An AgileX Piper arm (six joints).
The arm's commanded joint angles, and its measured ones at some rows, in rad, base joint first. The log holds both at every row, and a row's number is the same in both.
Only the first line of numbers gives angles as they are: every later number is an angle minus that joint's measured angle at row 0.
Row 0, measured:
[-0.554, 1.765, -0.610, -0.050, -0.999, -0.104]
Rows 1 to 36, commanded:
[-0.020, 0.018, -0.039, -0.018, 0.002, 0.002]
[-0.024, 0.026, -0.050, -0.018, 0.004, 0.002]
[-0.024, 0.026, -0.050, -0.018, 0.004, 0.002]
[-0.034, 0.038, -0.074, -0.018, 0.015, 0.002]
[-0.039, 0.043, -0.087, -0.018, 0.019, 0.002]
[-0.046, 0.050, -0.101, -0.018, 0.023, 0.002]
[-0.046, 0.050, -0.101, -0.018, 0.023, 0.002]
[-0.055, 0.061, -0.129, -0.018, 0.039, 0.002]
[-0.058, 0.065, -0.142, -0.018, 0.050, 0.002]
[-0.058, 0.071, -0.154, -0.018, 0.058, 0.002]
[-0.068, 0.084, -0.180, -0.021, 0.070, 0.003]
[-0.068, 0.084, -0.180, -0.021, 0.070, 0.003]
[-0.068, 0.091, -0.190, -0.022, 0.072, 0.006]
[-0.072, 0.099, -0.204, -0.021, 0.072, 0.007]
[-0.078, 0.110, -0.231, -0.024, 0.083, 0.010]
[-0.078, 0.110, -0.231, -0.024, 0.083, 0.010]
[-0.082, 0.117, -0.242, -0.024, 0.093, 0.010]
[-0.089, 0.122, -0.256, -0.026, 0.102, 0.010]
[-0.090, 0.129, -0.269, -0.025, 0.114, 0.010]
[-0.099, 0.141, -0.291, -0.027, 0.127, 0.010]
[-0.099, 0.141, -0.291, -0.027, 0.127, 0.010]
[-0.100, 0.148, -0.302, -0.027, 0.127, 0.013]
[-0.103, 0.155, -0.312, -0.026, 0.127, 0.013]
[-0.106, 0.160, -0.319, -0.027, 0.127, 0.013]
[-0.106, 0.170, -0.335, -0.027, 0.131, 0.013]
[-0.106, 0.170, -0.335, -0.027, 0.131, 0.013]
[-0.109, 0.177, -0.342, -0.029, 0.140, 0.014]
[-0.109, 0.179, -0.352, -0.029, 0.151, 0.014]
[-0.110, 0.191, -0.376, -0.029, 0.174, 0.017]
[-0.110, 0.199, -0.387, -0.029, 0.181, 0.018]
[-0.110, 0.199, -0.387, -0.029, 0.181, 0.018]
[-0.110, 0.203, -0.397, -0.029, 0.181, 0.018]
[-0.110, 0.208, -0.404, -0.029, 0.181, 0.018]
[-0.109, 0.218, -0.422, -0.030, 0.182, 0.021]
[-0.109, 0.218, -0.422, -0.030, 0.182, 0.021]
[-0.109, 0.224, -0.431, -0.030, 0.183, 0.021]
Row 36, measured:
[-0.116, 0.210, -0.395, 0.007, 0.182, 0.019]
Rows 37 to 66, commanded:
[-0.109, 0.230, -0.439, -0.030, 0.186, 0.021]
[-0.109, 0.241, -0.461, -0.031, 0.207, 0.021]
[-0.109, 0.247, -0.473, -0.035, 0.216, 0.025]
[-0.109, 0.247, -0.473, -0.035, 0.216, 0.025]
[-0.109, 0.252, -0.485, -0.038, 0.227, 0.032]
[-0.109, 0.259, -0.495, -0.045, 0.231, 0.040]
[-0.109, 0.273, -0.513, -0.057, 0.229, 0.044]
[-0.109, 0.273, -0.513, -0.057, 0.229, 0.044]
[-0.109, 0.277, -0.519, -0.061, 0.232, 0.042]
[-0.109, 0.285, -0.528, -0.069, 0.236, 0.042]
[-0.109, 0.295, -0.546, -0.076, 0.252, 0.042]
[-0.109, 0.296, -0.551, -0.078, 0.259, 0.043]
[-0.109, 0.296, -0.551, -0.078, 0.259, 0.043]
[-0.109, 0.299, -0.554, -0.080, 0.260, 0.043]
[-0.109, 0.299, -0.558, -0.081, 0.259, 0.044]
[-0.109, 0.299, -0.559, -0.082, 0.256, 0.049]
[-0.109, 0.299, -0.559, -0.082, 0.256, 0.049]
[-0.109, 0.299, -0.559, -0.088, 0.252, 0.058]
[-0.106, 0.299, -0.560, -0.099, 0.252, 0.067]
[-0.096, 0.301, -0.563, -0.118, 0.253, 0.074]
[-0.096, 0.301, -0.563, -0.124, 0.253, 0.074]
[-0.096, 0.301, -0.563, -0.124, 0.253, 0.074]
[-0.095, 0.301, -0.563, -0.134, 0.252, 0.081]
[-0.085, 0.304, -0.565, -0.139, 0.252, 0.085]
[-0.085, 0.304, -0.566, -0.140, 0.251, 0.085]
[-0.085, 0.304, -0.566, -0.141, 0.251, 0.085]
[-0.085, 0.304, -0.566, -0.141, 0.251, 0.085]
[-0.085, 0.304, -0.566, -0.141, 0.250, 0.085]
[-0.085, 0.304, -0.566, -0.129, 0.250, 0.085]
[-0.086, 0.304, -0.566, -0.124, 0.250, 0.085]
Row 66, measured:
[-0.126, 0.298, -0.543, -0.007, 0.266, 0.088]
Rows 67 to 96, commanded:
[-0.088, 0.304, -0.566, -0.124, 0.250, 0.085]
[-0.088, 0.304, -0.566, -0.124, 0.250, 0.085]
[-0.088, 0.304, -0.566, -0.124, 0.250, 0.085]
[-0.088, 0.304, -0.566, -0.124, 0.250, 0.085]
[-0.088, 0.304, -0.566, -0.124, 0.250, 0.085]
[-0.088, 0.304, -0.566, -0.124, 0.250, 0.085]
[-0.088, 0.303, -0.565, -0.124, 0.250, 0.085]
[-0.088, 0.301, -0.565, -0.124, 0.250, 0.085]
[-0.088, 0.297, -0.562, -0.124, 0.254, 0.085]
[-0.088, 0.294, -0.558, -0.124, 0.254, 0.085]
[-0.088, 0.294, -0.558, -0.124, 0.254, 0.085]
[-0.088, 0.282, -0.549, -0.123, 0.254, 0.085]
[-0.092, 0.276, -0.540, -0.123, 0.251, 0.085]
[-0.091, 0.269, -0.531, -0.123, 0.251, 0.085]
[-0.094, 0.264, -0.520, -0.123, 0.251, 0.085]
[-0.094, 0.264, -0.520, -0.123, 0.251, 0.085]
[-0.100, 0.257, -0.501, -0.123, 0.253, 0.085]
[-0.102, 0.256, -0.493, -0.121, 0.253, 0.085]
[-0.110, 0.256, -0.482, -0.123, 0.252, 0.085]
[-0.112, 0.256, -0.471, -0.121, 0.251, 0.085]
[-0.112, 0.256, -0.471, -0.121, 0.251, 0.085]
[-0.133, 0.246, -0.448, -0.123, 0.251, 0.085]
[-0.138, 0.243, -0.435, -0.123, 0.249, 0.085]
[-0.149, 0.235, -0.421, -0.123, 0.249, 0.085]
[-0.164, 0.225, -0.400, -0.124, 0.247, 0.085]
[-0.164, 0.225, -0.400, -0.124, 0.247, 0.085]
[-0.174, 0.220, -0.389, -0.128, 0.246, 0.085]
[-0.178, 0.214, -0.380, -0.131, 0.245, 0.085]
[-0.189, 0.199, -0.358, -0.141, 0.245, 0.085]
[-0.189, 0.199, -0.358, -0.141, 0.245, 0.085]
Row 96, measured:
[-0.170, 0.232, -0.380, -0.124, 0.260, 0.088]
